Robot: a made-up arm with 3 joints. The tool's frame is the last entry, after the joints. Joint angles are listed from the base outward.
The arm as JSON. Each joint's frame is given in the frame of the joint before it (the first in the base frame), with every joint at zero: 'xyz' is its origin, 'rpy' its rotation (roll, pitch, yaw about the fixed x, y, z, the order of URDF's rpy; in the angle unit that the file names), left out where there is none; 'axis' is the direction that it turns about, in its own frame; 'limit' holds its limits. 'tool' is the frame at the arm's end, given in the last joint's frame.
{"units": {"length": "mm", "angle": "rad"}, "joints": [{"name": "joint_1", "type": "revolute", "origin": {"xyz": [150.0, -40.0, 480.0]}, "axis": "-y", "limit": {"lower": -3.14, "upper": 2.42}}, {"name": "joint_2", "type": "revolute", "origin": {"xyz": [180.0, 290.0, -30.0]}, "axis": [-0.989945, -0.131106, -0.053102], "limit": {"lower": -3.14, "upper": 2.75}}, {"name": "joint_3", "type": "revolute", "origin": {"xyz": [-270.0, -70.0, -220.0]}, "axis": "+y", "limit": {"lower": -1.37, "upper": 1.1}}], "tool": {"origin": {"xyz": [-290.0, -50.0, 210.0], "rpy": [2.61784, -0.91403, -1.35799]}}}
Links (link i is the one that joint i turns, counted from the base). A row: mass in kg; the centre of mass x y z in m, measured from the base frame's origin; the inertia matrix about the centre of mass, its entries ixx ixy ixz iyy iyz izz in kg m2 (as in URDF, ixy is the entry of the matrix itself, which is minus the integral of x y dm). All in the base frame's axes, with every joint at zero. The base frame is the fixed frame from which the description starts. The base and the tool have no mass.
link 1: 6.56; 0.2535 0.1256 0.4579; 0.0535 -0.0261 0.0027 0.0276 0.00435 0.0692
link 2: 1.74; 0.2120 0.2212 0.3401; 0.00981 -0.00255 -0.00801 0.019 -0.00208 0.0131
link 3: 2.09; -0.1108 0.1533 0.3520; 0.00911 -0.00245 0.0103 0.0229 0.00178 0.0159
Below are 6 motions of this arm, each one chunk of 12 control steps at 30 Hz.
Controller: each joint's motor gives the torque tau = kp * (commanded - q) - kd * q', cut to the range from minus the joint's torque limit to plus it. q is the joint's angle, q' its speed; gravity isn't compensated. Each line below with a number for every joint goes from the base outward.
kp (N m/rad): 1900 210 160
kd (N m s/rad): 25 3.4 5.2
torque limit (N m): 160 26 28
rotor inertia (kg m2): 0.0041 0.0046 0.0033
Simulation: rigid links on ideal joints. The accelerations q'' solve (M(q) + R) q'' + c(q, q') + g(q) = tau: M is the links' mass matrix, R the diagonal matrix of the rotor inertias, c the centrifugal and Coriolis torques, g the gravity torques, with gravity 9.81 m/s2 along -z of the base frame. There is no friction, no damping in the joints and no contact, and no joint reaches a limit. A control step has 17 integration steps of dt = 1/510 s. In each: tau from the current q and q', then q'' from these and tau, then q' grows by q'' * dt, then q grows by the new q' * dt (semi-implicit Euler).
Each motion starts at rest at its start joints. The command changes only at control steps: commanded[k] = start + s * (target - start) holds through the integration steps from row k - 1 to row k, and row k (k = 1, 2, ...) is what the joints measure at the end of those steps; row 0 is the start. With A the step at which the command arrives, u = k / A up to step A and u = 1 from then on. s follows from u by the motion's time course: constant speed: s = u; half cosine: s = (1 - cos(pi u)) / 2; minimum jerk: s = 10 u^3 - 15 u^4 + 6 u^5; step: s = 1 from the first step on.
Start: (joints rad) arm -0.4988 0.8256 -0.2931
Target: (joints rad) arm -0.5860 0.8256 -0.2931
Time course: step
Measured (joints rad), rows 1 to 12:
1: -0.5858 0.7959 -0.3229
2: -0.5904 0.8268 -0.2926
3: -0.5864 0.8166 -0.2906
4: -0.5847 0.8074 -0.3014
5: -0.5847 0.8088 -0.3075
6: -0.5852 0.8109 -0.3073
7: -0.5854 0.8110 -0.3055
8: -0.5853 0.8108 -0.3048
9: -0.5853 0.8107 -0.3049
10: -0.5853 0.8107 -0.3051
11: -0.5853 0.8107 -0.3052
12: -0.5853 0.8107 -0.3051

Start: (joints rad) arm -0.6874 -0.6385 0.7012
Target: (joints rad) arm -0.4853 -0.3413 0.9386
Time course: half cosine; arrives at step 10
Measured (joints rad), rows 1 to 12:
1: -0.6825 -0.6314 0.7102
2: -0.6677 -0.6107 0.7274
3: -0.6451 -0.5778 0.7505
4: -0.6168 -0.5364 0.7804
5: -0.5857 -0.4906 0.8157
6: -0.5547 -0.4448 0.8531
7: -0.5269 -0.4035 0.8887
8: -0.5049 -0.3707 0.9189
9: -0.4910 -0.3498 0.9407
10: -0.4865 -0.3428 0.9521
11: -0.4867 -0.3438 0.9546
12: -0.4868 -0.3445 0.9535

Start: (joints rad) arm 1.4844 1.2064 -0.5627
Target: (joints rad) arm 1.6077 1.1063 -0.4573
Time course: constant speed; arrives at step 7
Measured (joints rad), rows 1 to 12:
1: 1.4991 1.1996 -0.5525
2: 1.5181 1.1770 -0.5390
3: 1.5365 1.1574 -0.5260
4: 1.5538 1.1453 -0.5118
5: 1.5710 1.1339 -0.4962
6: 1.5887 1.1200 -0.4806
7: 1.6064 1.1053 -0.4658
8: 1.6068 1.0977 -0.4624
9: 1.6052 1.1068 -0.4602
10: 1.6048 1.1106 -0.4580
11: 1.6052 1.1083 -0.4576
12: 1.6054 1.1066 -0.4585

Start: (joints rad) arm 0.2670 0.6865 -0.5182
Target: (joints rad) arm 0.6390 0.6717 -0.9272
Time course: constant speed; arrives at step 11
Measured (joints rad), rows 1 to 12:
1: 0.2959 0.6811 -0.5335
2: 0.3340 0.6641 -0.5824
3: 0.3698 0.6554 -0.6353
4: 0.4031 0.6561 -0.6771
5: 0.4359 0.6584 -0.7113
6: 0.4691 0.6581 -0.7447
7: 0.5029 0.6557 -0.7800
8: 0.5368 0.6531 -0.8167
9: 0.5705 0.6515 -0.8533
10: 0.6041 0.6504 -0.8895
11: 0.6377 0.6493 -0.9253
12: 0.6407 0.6396 -0.9572

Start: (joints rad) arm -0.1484 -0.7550 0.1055
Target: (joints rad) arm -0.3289 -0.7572 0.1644
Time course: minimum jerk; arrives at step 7
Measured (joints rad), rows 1 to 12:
1: -0.1537 -0.7490 0.1006
2: -0.1764 -0.7487 0.0985
3: -0.2184 -0.7504 0.1061
4: -0.2671 -0.7508 0.1226
5: -0.3070 -0.7510 0.1419
6: -0.3274 -0.7510 0.1568
7: -0.3299 -0.7510 0.1629
8: -0.3291 -0.7513 0.1619
9: -0.3291 -0.7516 0.1598
10: -0.3291 -0.7516 0.1589
11: -0.3291 -0.7515 0.1589
12: -0.3292 -0.7515 0.1592

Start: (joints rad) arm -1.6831 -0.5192 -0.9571
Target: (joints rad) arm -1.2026 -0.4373 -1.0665
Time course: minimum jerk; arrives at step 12
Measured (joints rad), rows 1 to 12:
1: -1.6765 -0.5193 -0.9559
2: -1.6614 -0.5167 -0.9581
3: -1.6291 -0.5133 -0.9602
4: -1.5773 -0.5052 -0.9695
5: -1.5096 -0.4902 -0.9888
6: -1.4337 -0.4708 -1.0152
7: -1.3582 -0.4517 -1.0434
8: -1.2915 -0.4360 -1.0690
9: -1.2403 -0.4253 -1.0888
10: -1.2085 -0.4196 -1.1010
11: -1.1955 -0.4188 -1.1046
12: -1.1955 -0.4224 -1.0997

